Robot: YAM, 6 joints.
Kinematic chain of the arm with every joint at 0, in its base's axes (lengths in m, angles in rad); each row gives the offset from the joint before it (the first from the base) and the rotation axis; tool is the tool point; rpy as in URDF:
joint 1: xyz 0 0 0.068 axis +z
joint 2: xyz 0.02 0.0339 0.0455 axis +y
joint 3: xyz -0.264 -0.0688 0 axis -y
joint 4: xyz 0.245 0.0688 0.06 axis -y
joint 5: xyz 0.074 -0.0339 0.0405 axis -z
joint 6: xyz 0.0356 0 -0.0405 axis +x
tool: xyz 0 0 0 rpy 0 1.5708 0
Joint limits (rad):
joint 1: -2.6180..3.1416
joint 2: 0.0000..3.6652
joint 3: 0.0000..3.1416
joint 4: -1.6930..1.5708
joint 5: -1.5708..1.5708
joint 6: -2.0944..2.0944
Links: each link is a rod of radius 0.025 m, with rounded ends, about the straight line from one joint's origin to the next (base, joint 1, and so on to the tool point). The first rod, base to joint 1, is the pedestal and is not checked.
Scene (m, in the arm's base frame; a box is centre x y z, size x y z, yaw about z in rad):
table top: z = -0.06
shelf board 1: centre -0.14 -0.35 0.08 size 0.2 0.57 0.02 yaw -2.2
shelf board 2: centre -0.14 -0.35 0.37 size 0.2 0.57 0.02 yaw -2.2
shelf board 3: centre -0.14 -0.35 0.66 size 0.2 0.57 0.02 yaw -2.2
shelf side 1: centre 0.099 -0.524 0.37 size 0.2 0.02 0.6 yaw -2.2
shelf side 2: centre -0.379 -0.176 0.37 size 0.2 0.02 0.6 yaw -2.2
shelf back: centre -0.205 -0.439 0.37 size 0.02 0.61 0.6 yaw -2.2
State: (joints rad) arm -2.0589 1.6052 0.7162 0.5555 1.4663 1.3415
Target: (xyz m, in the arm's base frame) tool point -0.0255 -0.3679 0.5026
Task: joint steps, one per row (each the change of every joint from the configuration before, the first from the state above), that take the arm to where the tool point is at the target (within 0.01 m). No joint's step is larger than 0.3 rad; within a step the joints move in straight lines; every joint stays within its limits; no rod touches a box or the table.
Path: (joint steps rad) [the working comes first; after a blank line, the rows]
Joints at the target: -1.5499 1.7180 1.7700 0.6383 1.2004 1.3415
Straight joint move there: touches shelf board 2.

1: 0.0449 -0.2397 -0.1729 0.0029 0.0348 0.0000
2: 0.0449 -0.2398 -0.1729 0.0029 0.0349 0.0000
3: 0.0449 -0.2397 -0.1729 0.0029 0.0348 0.0000
4: 0.1371 0.0903 0.2432 0.0121 -0.0550 0.0000
5: 0.1371 0.0904 0.2432 0.0120 -0.0549 0.0000
6: 0.1372 0.0904 0.2432 0.0120 -0.0550 0.0000
7: 0.1371 0.0904 0.2432 0.0120 -0.0550 0.0000
8: 0.1371 0.0904 0.2432 0.0121 -0.0549 0.0000
9: -0.1557 0.1901 0.1782 0.0070 -0.0478 0.0000
10: -0.1556 0.1900 0.1783 0.0069 -0.0478 0.0000

